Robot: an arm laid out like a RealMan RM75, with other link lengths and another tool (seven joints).
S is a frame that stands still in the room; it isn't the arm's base.
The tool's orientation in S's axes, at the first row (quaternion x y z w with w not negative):
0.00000 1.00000 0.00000 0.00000
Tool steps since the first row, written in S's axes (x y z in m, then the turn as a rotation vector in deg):
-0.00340 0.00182 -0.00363 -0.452 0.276 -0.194
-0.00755 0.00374 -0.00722 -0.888 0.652 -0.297
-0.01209 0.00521 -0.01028 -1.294 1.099 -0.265
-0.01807 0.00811 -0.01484 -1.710 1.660 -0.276
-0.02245 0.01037 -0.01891 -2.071 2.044 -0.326
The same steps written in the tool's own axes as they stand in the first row. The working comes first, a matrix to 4 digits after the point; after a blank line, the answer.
The tool's axes in the first row as the columns of a matrix, in S's axes (used below as rounded here):
-1.0000 0.0000 0.0000
0.0000 1.0000 0.0000
0.0000 0.0000 -1.0000

0.00340 0.00182 0.00363 0.452 0.276 0.194
0.00755 0.00374 0.00722 0.888 0.652 0.297
0.01209 0.00521 0.01028 1.294 1.099 0.265
0.01807 0.00811 0.01484 1.710 1.660 0.276
0.02245 0.01037 0.01891 2.071 2.044 0.326

